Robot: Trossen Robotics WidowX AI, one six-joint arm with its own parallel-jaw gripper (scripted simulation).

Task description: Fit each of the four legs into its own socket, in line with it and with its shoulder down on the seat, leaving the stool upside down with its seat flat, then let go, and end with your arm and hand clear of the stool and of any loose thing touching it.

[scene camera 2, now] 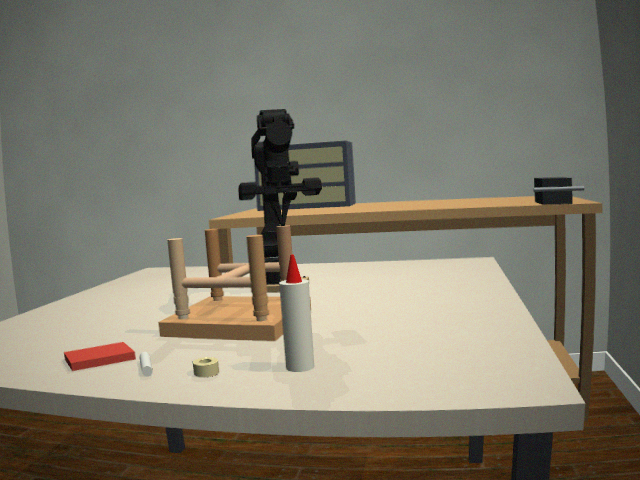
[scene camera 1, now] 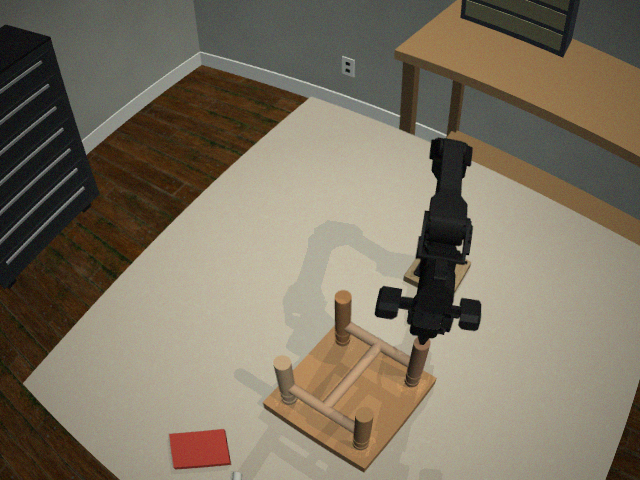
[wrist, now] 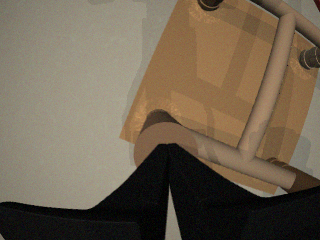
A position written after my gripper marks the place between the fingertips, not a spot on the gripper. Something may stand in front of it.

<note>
In view: my gripper (scene camera 1: 421, 343), a leg (scene camera 1: 361, 428) and a red flat block (scene camera 2: 97, 356).
The leg also shows in scene camera 2 (scene camera 2: 257, 268). My gripper also shows in scene camera 2 (scene camera 2: 283, 225) and in the wrist view (wrist: 167, 152).
</note>
